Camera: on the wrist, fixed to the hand. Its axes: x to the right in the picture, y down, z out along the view.
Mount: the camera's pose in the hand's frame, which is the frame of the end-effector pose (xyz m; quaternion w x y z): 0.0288 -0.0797 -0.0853 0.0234 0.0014 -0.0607 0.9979
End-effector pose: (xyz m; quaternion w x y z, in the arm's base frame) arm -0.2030 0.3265 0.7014 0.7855 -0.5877 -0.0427 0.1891
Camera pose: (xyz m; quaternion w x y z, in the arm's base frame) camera -0.1320 0.2402 0.7457 0.1721 0.0438 -0.5380 -0.8240
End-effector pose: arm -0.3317 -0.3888 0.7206 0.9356 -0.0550 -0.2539 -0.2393
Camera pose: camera -0.3095 -0.4901 0.6598 0.2453 -0.2679 -0.0082 0.9317
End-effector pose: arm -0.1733 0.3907 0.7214 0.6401 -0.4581 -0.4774 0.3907
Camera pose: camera -0.0788 0.3776 0.7945 0.4032 0.4625 -0.4076 -0.6763
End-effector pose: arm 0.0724 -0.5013 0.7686 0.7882 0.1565 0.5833 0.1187
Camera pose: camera -0.0004 -0.5550 0.6894 0.0648 -0.5940 0.1902 -0.7790
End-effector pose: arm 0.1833 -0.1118 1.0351 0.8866 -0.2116 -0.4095 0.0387
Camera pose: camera 0.2573 -0.2065 1.0389 0.0424 0.4100 -0.1478 -0.8990
